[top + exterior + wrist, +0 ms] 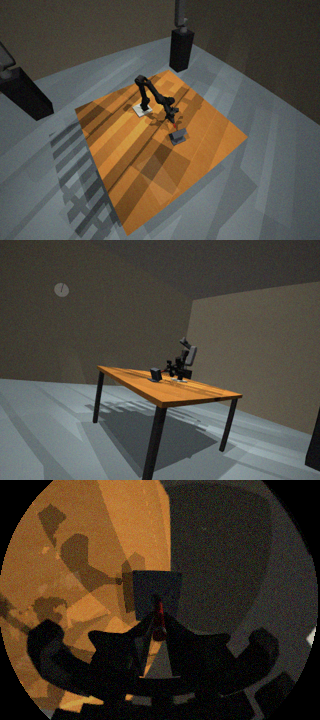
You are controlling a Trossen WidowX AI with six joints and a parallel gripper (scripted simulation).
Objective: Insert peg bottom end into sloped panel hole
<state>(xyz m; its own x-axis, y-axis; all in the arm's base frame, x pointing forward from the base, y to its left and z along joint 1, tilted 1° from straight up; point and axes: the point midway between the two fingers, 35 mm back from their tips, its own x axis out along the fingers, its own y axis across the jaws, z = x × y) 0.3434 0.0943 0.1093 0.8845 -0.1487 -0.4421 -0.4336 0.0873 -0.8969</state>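
The grey sloped panel is 9 cm ahead of my gripper tip, 5 cm below it and 2 cm to the right of it. Also, from my gripper tip: dark red peg 2 cm behind, 1 cm above.
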